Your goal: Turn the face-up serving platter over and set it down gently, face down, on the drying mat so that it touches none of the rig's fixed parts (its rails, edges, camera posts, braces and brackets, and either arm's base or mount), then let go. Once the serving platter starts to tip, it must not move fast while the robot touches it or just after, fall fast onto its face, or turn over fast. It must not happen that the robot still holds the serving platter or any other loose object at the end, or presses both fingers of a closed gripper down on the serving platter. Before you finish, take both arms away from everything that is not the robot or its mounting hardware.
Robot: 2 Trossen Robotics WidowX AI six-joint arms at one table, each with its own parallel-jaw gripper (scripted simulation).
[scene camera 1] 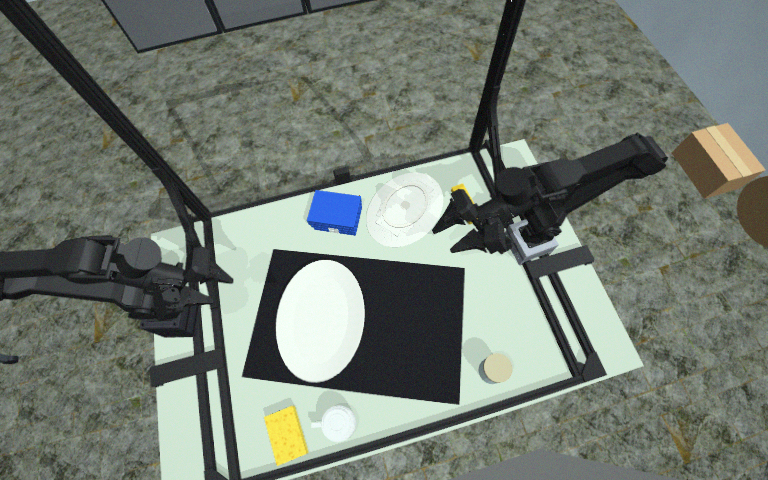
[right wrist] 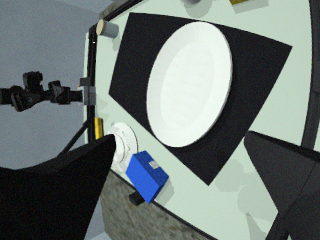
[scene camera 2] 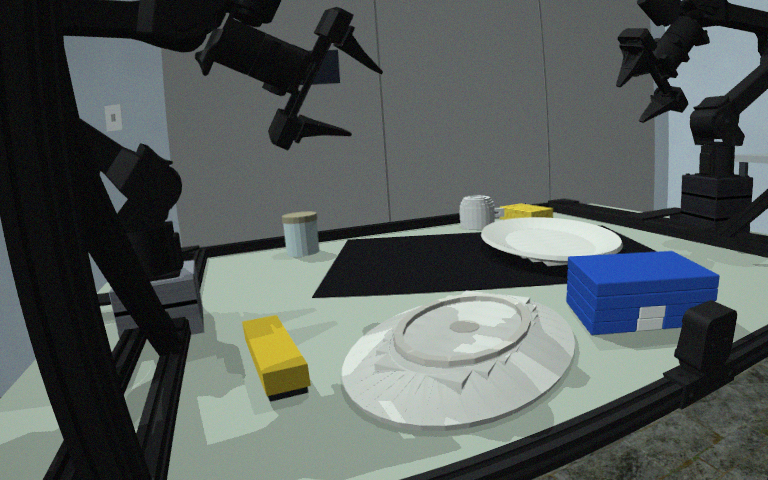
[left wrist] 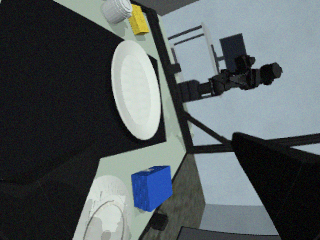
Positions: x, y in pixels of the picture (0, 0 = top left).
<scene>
my left gripper: scene camera 1; right wrist 53, 92; scene camera 2; left wrist 167, 143
my right gripper: scene camera 1; right wrist 181, 139; scene camera 2; left wrist 220, 78
white oval serving platter: scene camera 1 320, 319; right wrist 189, 84; scene camera 2 521, 236; left wrist 135, 87
same spot on my left gripper: (scene camera 2: 307, 127) = (scene camera 1: 472, 229)
same spot on my right gripper: (scene camera 1: 189, 297) = (scene camera 2: 655, 103)
</scene>
